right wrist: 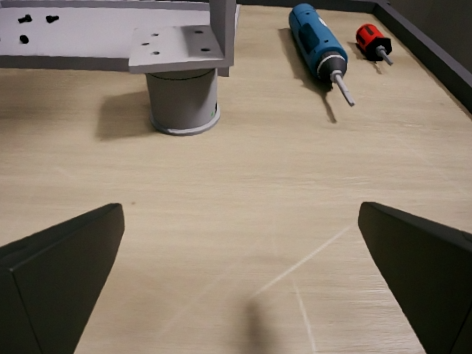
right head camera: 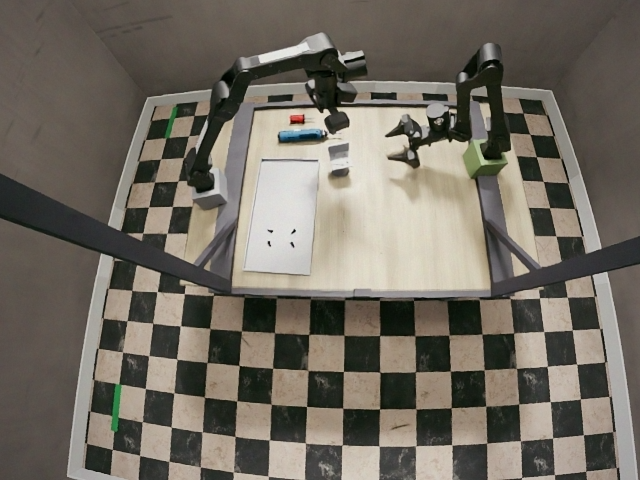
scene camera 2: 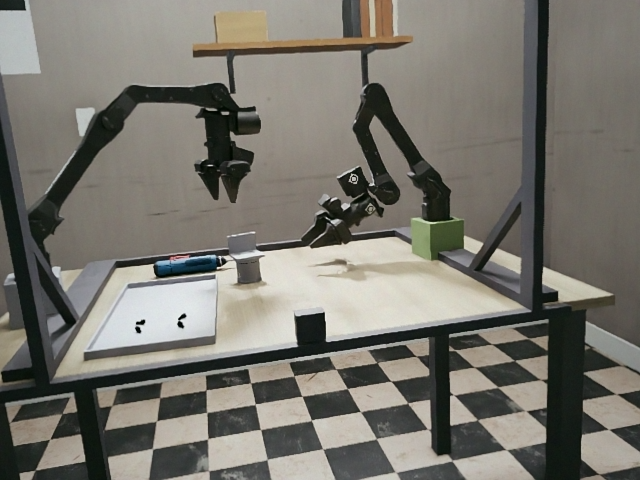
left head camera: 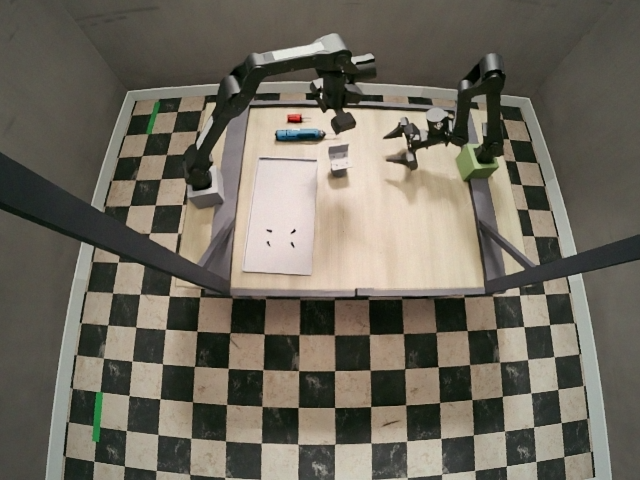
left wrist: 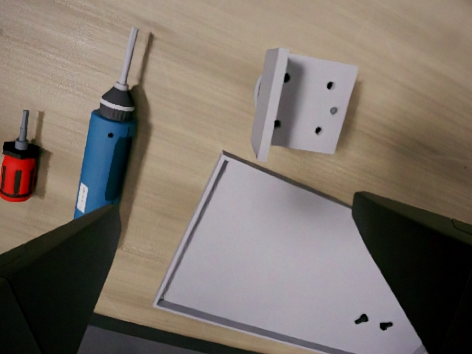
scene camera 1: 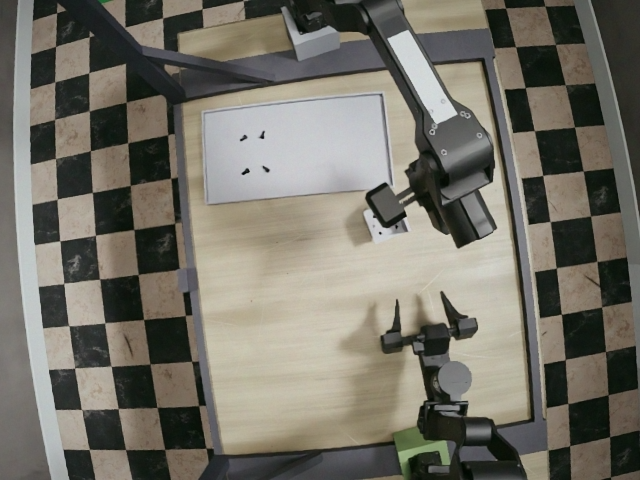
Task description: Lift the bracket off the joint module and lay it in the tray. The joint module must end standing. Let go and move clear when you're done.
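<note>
The grey L-shaped bracket (left head camera: 339, 161) (scene camera 1: 379, 233) (scene camera 2: 241, 241) (left wrist: 315, 100) (right wrist: 177, 47) sits on top of the upright round grey joint module (scene camera 2: 249, 271) (right wrist: 182, 102), one plate flat and one rising. In scene camera 1 a left finger partly covers the bracket. The shallow grey tray (left head camera: 281, 191) (scene camera 1: 320, 139) (scene camera 2: 180, 294) (left wrist: 260, 240) lies beside them. My left gripper (scene camera 2: 224, 199) (left wrist: 238, 209) is open, empty and points down, well above the bracket's height. My right gripper (left head camera: 386, 148) (scene camera 1: 419, 296) (scene camera 2: 308, 243) (right wrist: 243, 214) is open and empty above the table, right of the module.
Several black screws (left head camera: 280, 237) lie in the tray. A blue electric screwdriver (left head camera: 299, 134) (left wrist: 105, 155) (right wrist: 317, 42) and a red screwdriver (left head camera: 294, 118) (left wrist: 19, 172) (right wrist: 371, 40) lie behind the tray. A dark raised edge (left head camera: 413, 106) borders the table's back.
</note>
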